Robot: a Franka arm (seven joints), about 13 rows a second.
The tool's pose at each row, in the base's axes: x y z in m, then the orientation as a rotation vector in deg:
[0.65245, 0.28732, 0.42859, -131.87, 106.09, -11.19]
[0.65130, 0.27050, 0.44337, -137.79, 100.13, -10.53]
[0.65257, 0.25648, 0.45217, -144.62, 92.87, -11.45]
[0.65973, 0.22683, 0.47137, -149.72, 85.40, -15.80]
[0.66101, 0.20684, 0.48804, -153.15, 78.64, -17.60]
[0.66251, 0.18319, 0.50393, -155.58, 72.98, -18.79]
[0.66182, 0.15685, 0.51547, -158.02, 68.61, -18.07]
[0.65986, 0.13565, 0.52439, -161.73, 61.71, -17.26]
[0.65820, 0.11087, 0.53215, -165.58, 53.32, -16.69]
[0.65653, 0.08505, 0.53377, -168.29, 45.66, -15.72]
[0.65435, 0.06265, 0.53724, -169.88, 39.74, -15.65]
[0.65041, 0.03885, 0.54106, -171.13, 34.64, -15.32]
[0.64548, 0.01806, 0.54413, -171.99, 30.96, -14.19]
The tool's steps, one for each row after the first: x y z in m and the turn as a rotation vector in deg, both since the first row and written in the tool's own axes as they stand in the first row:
[0.01601, 0.00131, -0.01564, -1.13, -0.35, -5.58]
[0.02988, 0.00105, -0.02476, -2.01, 0.33, -12.27]
[0.06016, -0.00387, -0.04367, -0.81, 2.40, -18.51]
[0.07978, -0.00464, -0.06082, 0.04, 2.76, -23.57]
[0.10302, -0.00469, -0.07737, 0.78, 2.82, -27.66]
[0.12846, -0.00112, -0.09030, 0.27, 2.29, -30.93]
[0.14865, 0.00316, -0.10065, -0.56, 1.74, -36.06]
[0.17240, 0.00817, -0.11002, -1.27, 1.26, -42.11]
[0.19723, 0.01476, -0.11346, -1.76, 0.38, -47.38]
[0.21860, 0.02072, -0.11862, -1.70, -0.04, -51.37]
[0.24095, 0.02856, -0.12457, -1.77, -0.51, -54.77]
[0.26016, 0.03690, -0.12983, -2.19, -1.34, -57.19]

